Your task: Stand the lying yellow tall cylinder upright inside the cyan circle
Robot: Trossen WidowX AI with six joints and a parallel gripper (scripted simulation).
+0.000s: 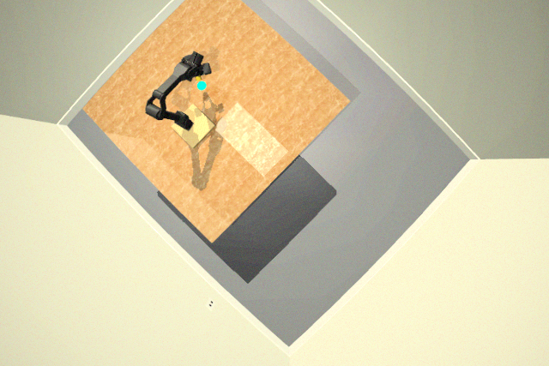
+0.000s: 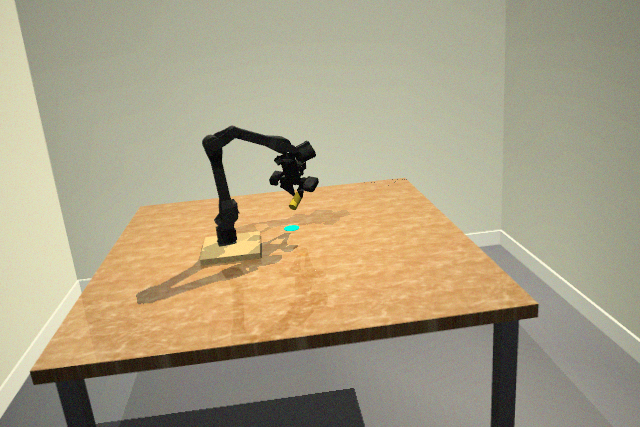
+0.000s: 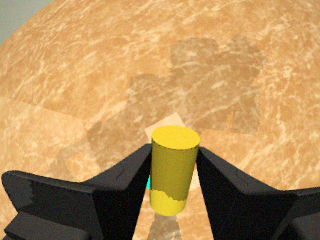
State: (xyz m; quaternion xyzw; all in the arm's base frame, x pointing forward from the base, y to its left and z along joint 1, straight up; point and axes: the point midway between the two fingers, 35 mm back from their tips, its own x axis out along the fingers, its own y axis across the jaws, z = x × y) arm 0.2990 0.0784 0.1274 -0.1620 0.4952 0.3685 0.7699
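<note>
My gripper tip is 12 cm above the cyan circle, 4 cm past it and 2 cm to the left of it. From my gripper tip the other things lie so: yellow tall cylinder 1 cm to the right, 1 cm below, 1 cm behind.
</note>
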